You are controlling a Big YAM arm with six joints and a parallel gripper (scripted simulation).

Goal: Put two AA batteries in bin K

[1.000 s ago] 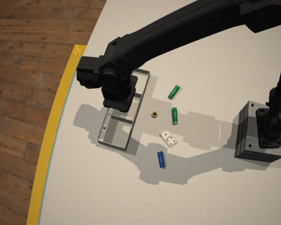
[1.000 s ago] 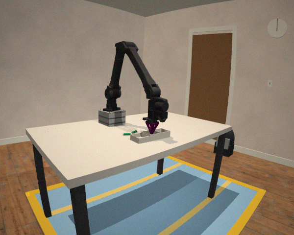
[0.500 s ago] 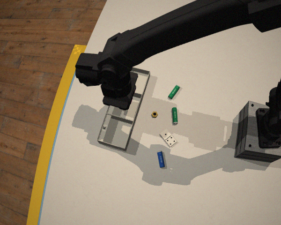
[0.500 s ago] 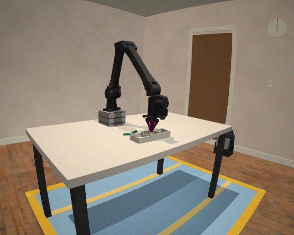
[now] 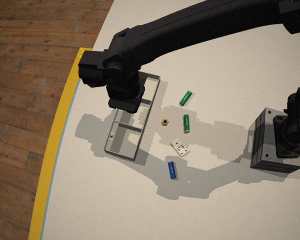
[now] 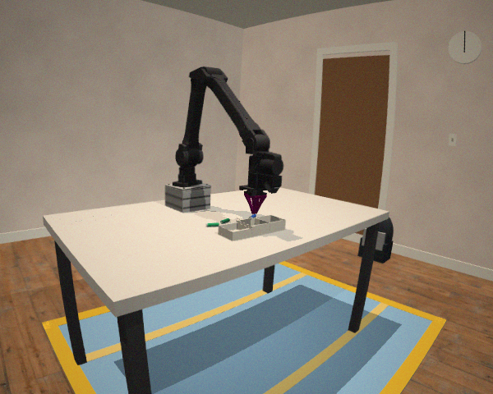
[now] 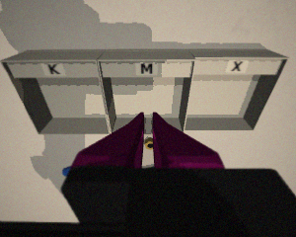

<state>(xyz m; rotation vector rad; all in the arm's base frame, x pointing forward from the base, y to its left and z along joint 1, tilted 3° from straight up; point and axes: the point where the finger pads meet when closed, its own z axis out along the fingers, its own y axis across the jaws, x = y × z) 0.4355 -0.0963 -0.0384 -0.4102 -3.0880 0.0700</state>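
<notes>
The bin is 6 cm below my hand. The rest, counted from my hand: brass hex nut: 9 cm behind, 2 cm to the left, 7 cm below; white domino: 13 cm behind, 9 cm to the left, 7 cm below; blue AA battery: 11 cm behind, 16 cm to the left, 7 cm below.
</notes>
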